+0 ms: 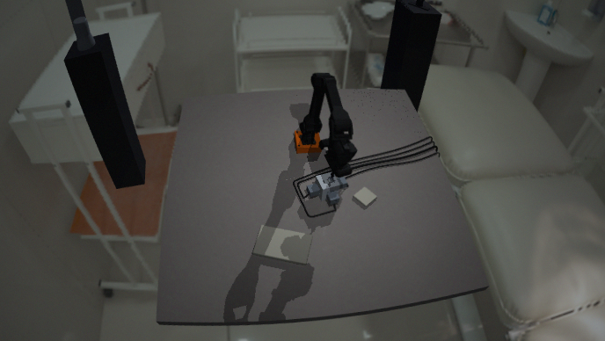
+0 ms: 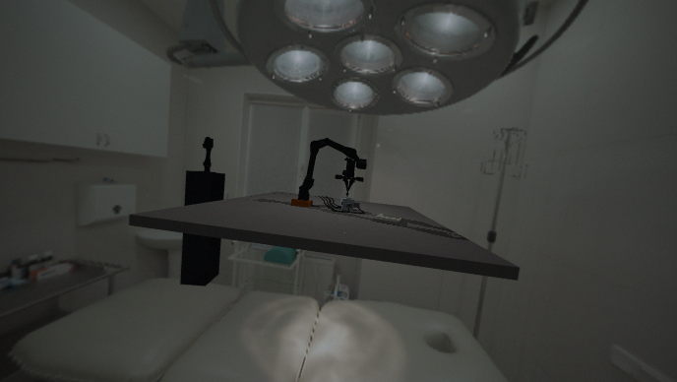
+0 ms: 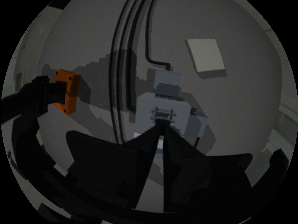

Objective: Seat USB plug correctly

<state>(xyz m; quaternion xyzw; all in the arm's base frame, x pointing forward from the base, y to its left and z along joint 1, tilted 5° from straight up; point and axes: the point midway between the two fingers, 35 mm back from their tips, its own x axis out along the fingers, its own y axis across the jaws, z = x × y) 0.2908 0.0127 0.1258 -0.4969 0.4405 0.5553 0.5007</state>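
Now: gripper tip 20 mm above the USB plug. From my gripper tip the other things lie so: pale slab (220 mm ahead, 260 mm to the right, 110 mm below); then pale tile (70 mm ahead, 130 mm to the left, 120 mm below).
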